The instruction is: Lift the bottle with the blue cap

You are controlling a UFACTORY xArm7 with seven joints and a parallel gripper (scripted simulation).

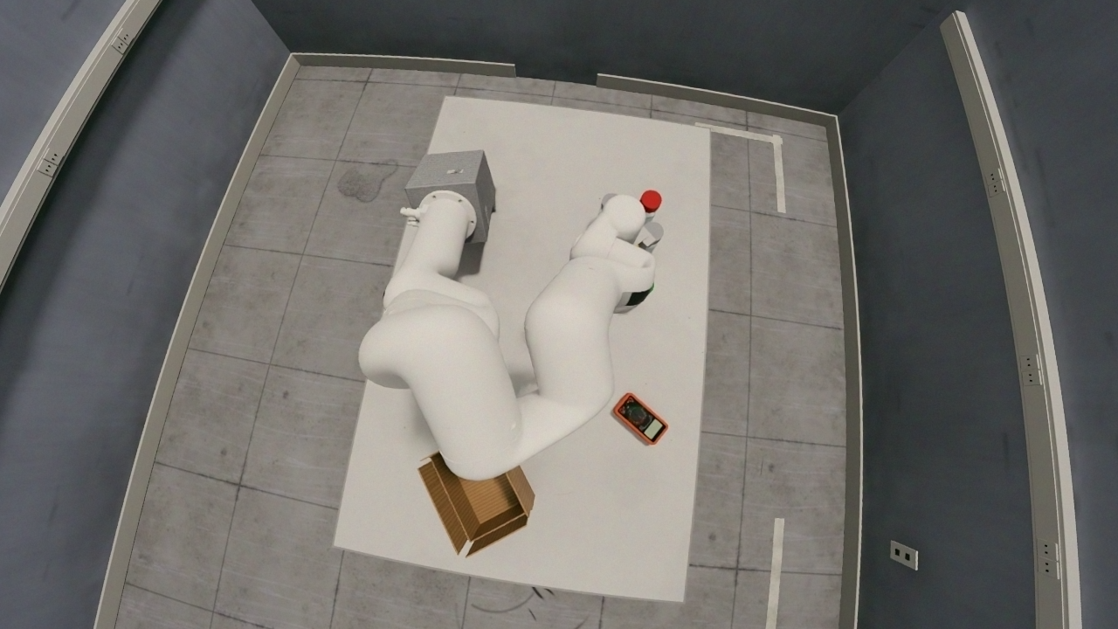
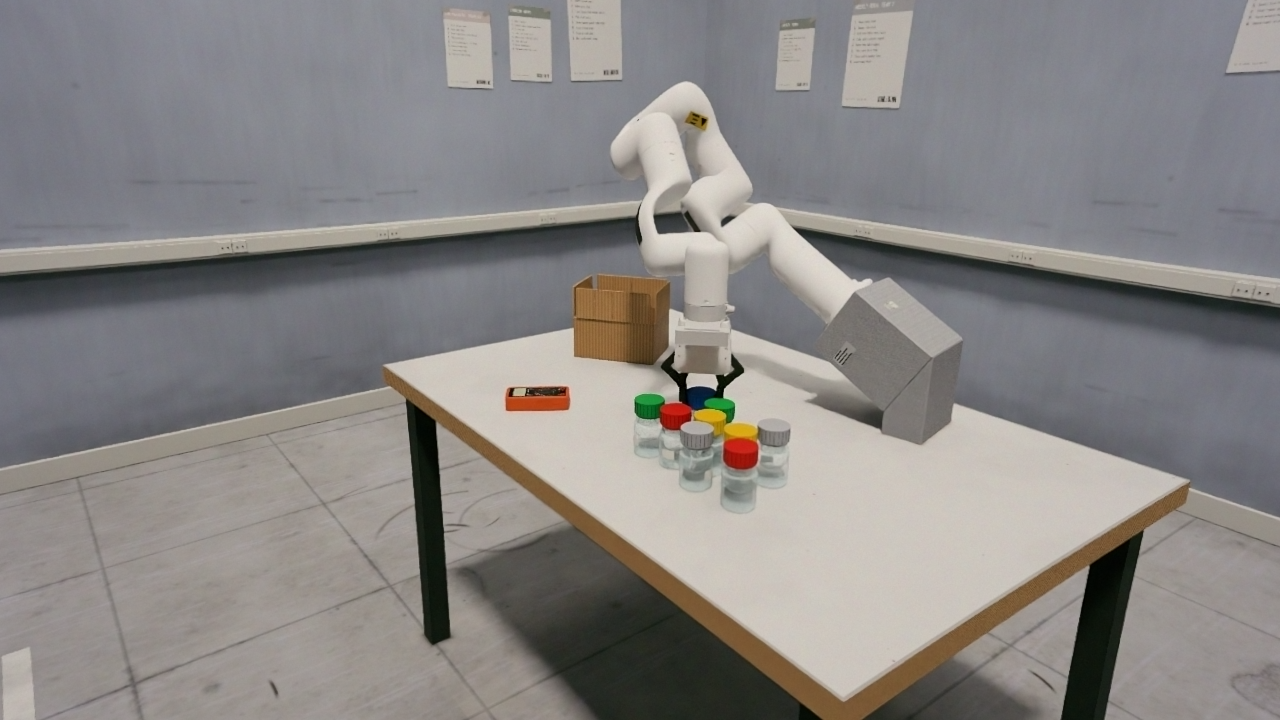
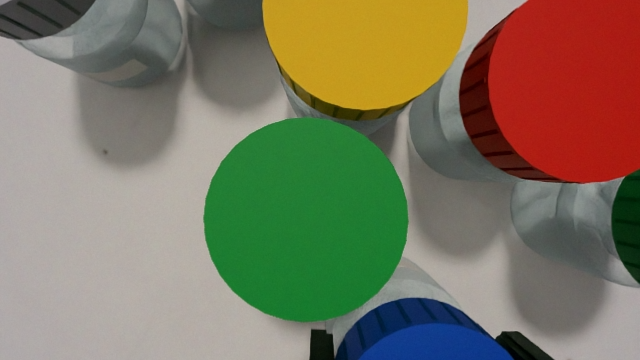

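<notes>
Now: hand 5 cm above the blue-capped bottle. The rest, counted from my hand: orange multimeter (12 cm ahead, 35 cm to the right, 8 cm below).
</notes>
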